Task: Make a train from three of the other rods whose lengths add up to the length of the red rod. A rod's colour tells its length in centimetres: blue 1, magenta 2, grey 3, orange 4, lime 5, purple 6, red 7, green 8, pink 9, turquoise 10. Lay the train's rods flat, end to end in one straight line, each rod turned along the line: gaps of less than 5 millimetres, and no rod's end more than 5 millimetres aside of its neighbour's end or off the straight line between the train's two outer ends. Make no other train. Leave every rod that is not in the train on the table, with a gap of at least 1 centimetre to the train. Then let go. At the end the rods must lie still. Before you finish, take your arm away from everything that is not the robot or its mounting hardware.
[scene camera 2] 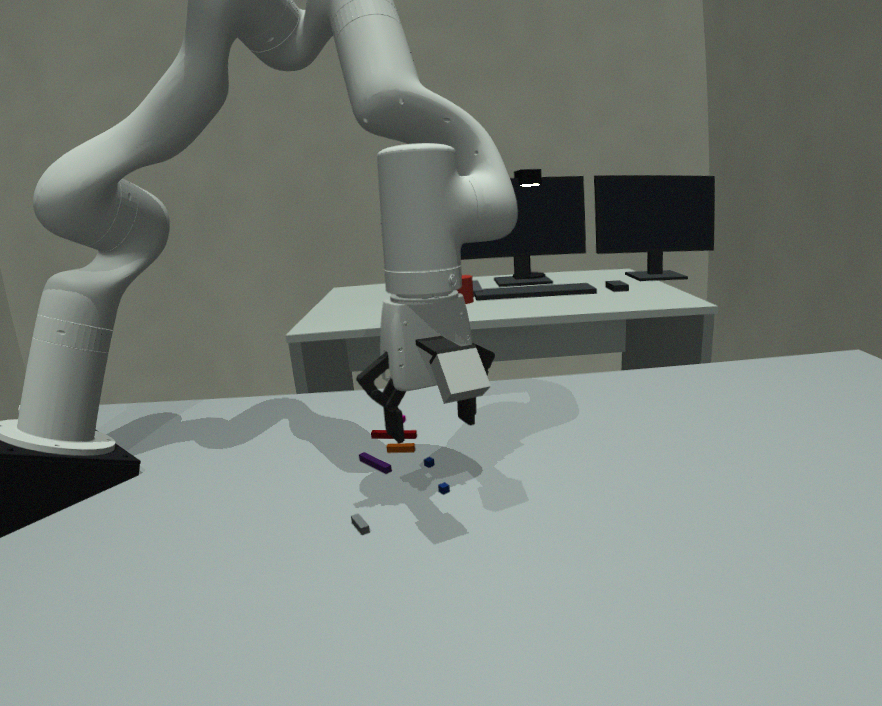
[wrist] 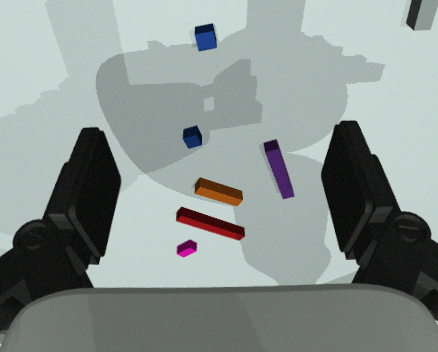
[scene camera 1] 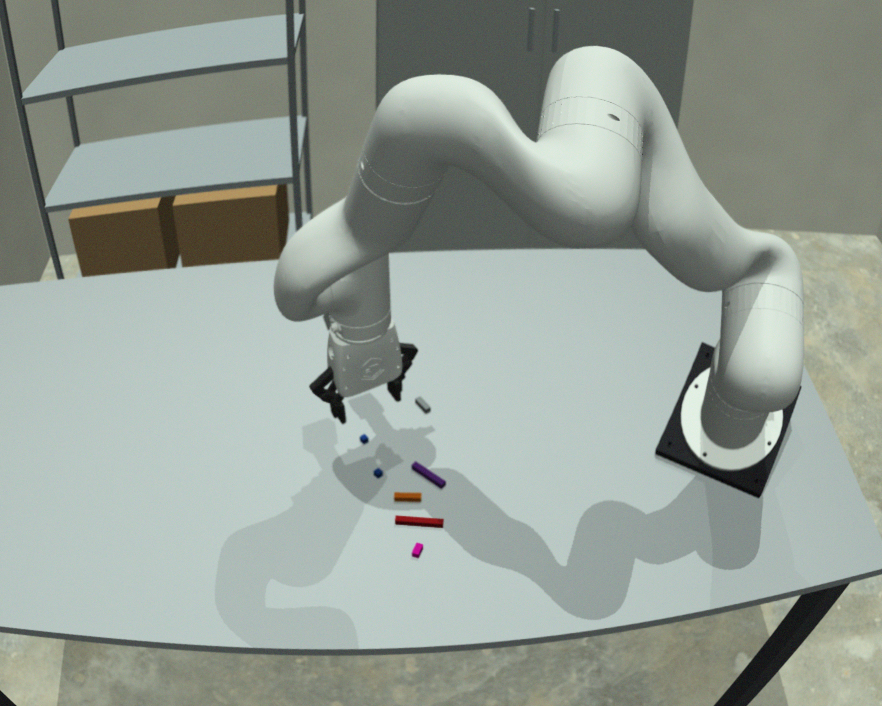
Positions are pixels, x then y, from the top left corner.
Labels:
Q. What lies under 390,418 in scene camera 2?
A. My gripper.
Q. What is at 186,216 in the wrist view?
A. A red rod.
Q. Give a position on an orange rod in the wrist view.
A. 203,187

